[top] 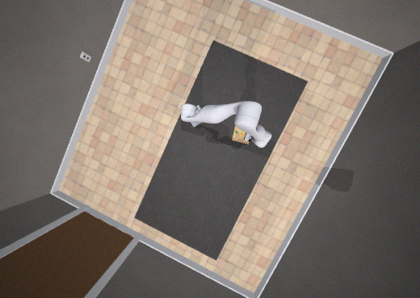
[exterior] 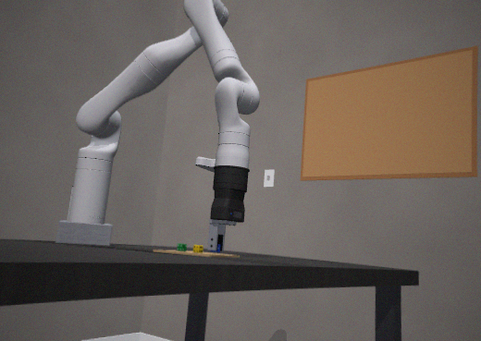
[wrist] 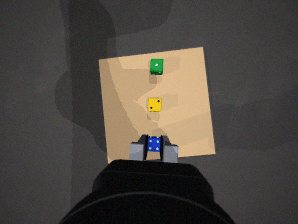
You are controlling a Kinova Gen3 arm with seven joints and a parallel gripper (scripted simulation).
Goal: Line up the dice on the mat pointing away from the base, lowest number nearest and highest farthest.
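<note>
My hand is 1 cm above the blue die. From my hand the other things lie so: green die: 10 cm behind, 2 cm below, 1 cm to the right; then mat: 5 cm behind, 3 cm below; then yellow die: 5 cm behind, 2 cm below.
</note>
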